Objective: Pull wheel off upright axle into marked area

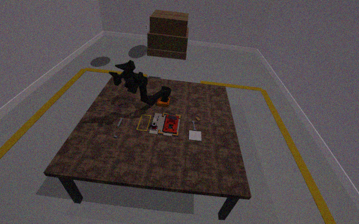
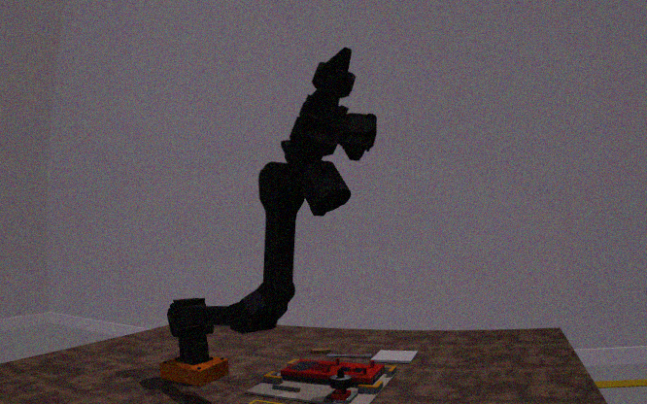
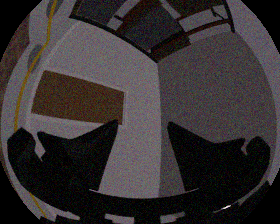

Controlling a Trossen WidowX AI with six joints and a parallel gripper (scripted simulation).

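Now: gripper tip 140 mm past the dark wheel, 210 mm to the right of it and 510 mm above it. Round my gripper tip: small tan piece 390 mm behind, 530 mm to the left, 540 mm below; white tile 180 mm behind, 540 mm to the left, 540 mm below; small grey part 100 mm behind, 70 mm to the right, 540 mm below.
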